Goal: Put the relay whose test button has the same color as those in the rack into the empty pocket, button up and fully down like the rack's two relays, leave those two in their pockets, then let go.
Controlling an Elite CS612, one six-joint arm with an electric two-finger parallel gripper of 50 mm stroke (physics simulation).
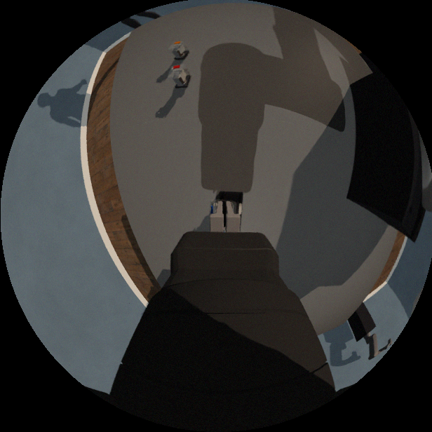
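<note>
Two pale relays stand on the table at the upper left. The farther relay (178, 49) has an orange button on top. The nearer relay (180, 76) has a red button on top. My gripper (223, 208) is shut with nothing between its fingers, well away from both loose relays. A dark block (231, 195), apparently part of the rack, shows just beyond the fingertips. A small blue patch and a pale edge show beside the fingers. The fingers hide most of this spot, so the rack's two relays, their button color and the empty pocket cannot be made out.
The grey table top (150, 150) has a wooden edge (100, 150) at the left. A large black panel (385, 145) stands at the right. The arm's broad shadow crosses the table. A dark object with a pale bracket (372, 345) shows beyond the table at the lower right.
</note>
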